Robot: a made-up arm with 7 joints.
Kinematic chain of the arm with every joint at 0, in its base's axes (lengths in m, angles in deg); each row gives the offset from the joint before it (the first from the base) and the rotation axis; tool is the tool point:
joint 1: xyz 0 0 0.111 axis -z
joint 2: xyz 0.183 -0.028 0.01 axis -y
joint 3: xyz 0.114 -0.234 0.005 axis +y
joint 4: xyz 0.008 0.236 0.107 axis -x
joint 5: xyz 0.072 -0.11 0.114 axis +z
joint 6: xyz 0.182 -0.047 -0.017 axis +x
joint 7: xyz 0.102 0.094 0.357 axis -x
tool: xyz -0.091 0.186 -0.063
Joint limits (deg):
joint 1: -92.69..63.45
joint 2: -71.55..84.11
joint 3: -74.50..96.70
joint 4: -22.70..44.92
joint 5: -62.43..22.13
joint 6: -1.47..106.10
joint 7: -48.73..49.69
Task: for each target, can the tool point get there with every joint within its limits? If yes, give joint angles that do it. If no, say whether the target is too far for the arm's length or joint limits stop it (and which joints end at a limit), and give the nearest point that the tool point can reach.
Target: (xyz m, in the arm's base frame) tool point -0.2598 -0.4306 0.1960
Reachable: yes | joints -48.07 66.75 -40.17 25.59 -32.18 53.75 -1.67
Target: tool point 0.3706 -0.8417 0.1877
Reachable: yes | joints 26.40 -38.16 41.00 -0.73 -40.54 96.17 -16.45
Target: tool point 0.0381 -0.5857 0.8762
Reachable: yes | joints 47.19 44.61 33.60 2.59 9.68 69.45 -23.10
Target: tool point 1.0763 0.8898 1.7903
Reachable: no: too far | nearest point 0.5834 0.4823 0.9089 | short by 1.089 m
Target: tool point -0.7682 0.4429 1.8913
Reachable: no: too far | nearest point -0.2357 0.3192 1.0013 | short by 1.045 m
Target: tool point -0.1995 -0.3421 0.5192
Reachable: yes | joints -39.35 19.65 -57.67 35.78 -12.61 79.88 -5.94
